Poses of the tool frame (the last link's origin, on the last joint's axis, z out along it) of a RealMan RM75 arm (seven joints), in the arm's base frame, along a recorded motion.
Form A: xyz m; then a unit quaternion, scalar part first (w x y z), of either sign.
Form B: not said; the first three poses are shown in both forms.
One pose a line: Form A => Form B
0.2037 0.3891 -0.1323 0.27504 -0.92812 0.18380 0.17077 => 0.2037 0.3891 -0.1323 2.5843 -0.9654 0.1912 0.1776
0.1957 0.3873 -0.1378 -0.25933 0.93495 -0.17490 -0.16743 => 0.1957 0.3873 -0.1378 2.6169 -0.9681 0.1811 0.1734
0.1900 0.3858 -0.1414 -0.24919 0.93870 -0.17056 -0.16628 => 0.1900 0.3858 -0.1414 2.6379 -0.9693 0.1761 0.1717
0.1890 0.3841 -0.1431 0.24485 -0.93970 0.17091 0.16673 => 0.1890 0.3841 -0.1431 2.6469 -0.9692 0.1763 0.1720
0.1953 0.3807 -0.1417 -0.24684 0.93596 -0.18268 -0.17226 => 0.1953 0.3807 -0.1417 2.6428 -0.9658 0.1885 0.1778
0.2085 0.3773 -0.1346 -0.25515 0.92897 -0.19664 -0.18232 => 0.2085 0.3773 -0.1346 2.6256 -0.9608 0.2034 0.1886
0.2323 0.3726 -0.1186 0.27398 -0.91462 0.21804 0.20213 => 0.2323 0.3726 -0.1186 2.5865 -0.9510 0.2267 0.2102
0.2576 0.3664 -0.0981 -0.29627 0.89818 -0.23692 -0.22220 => 0.2576 0.3664 -0.0981 2.5400 -0.9404 0.2481 0.2326
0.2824 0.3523 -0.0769 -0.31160 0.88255 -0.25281 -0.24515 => 0.2824 0.3523 -0.0769 2.5078 -0.9288 0.2661 0.2580
